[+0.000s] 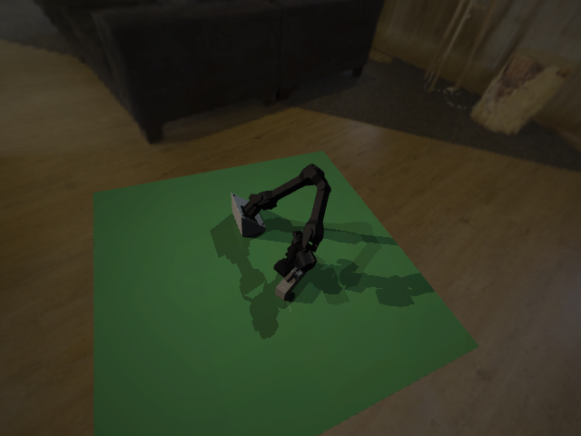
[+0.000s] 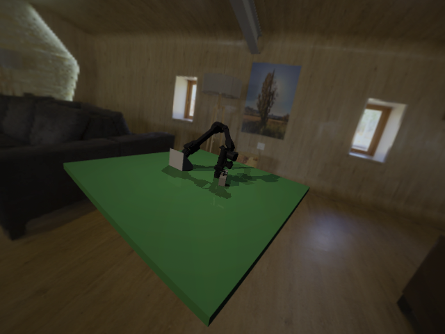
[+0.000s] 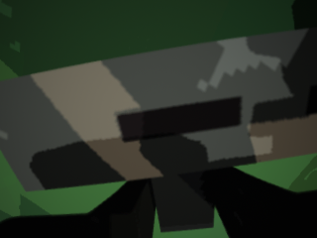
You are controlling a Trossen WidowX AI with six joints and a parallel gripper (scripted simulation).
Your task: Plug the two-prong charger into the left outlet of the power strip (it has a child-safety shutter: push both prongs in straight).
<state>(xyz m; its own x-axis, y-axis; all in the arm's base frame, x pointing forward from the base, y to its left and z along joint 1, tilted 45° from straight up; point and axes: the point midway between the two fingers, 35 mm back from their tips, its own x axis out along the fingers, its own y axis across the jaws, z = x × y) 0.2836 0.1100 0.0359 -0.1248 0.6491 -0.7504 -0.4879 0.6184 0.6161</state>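
Right now my gripper tip is 10 mm short of the two-prong charger, 10 mm to the right of it and 10 mm below it.
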